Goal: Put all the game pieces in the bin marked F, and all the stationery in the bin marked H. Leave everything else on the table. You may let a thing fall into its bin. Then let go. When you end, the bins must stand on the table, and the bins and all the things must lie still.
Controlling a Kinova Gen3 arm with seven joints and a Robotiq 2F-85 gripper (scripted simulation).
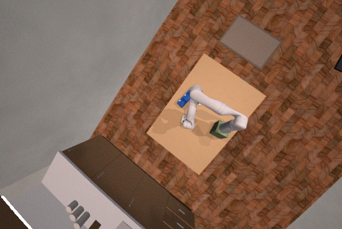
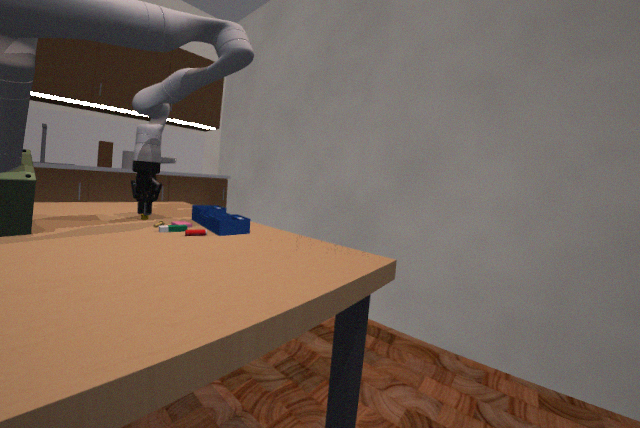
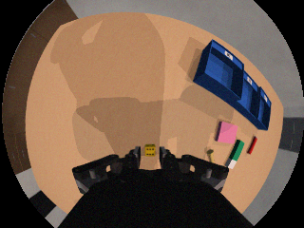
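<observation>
Right now my hand is 30 mm above the yellow piece. Also, from my hand: green piece (20 mm behind, 190 mm to the right, 30 mm below); pink block (40 mm ahead, 150 mm to the right, 30 mm below); thin golden thing (10 mm behind, 120 mm to the right, 30 mm below).
</observation>
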